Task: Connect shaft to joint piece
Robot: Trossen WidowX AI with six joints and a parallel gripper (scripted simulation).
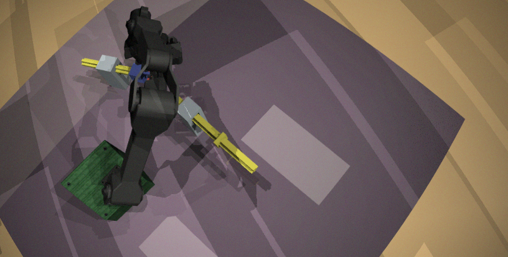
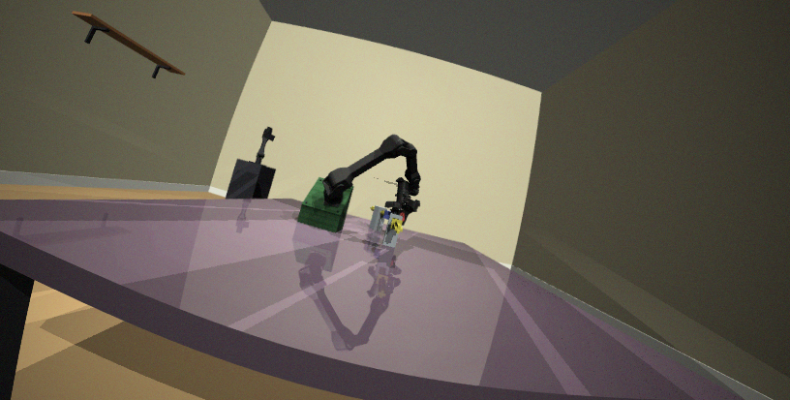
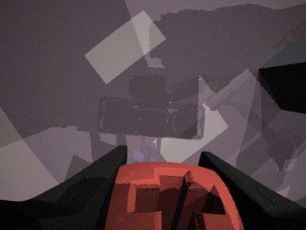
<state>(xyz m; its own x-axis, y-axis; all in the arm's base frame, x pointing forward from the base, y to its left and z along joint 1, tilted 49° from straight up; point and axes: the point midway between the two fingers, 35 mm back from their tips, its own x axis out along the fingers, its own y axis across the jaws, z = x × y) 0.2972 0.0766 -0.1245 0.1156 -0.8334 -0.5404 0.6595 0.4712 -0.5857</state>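
My gripper tip is now 30 mm below the red joint piece, 20 mm to the right of it and 20 mm past it.
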